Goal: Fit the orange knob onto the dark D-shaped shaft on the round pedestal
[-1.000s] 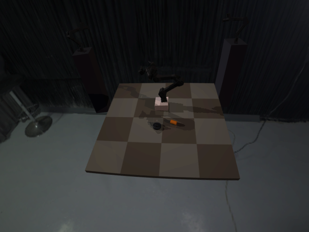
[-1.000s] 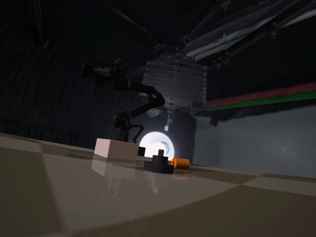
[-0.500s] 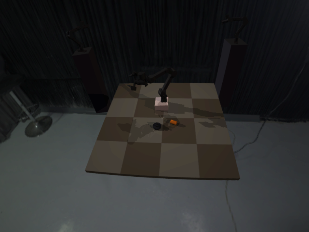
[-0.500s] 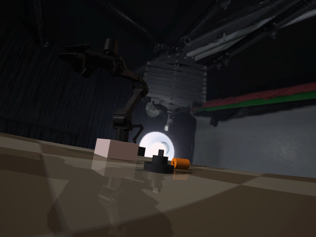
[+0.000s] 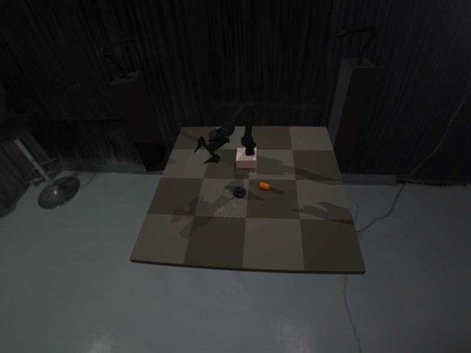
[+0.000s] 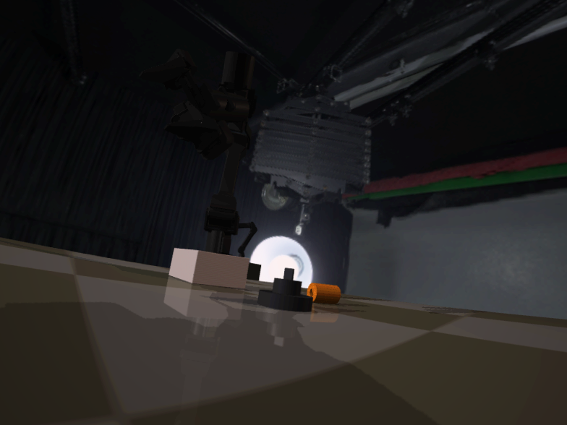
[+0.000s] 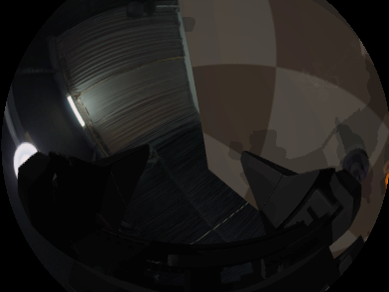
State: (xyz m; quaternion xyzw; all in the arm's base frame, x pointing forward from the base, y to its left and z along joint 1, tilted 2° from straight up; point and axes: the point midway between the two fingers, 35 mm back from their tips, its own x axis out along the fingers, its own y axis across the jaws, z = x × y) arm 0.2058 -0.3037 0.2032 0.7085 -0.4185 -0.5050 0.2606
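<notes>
Right now my gripper tip is 80 mm short of the orange knob, 400 mm to the right of it and 230 mm above it. The rest, counted from my gripper tip: dark pedestal (100 mm ahead, 230 mm to the left, 220 mm below).
</notes>
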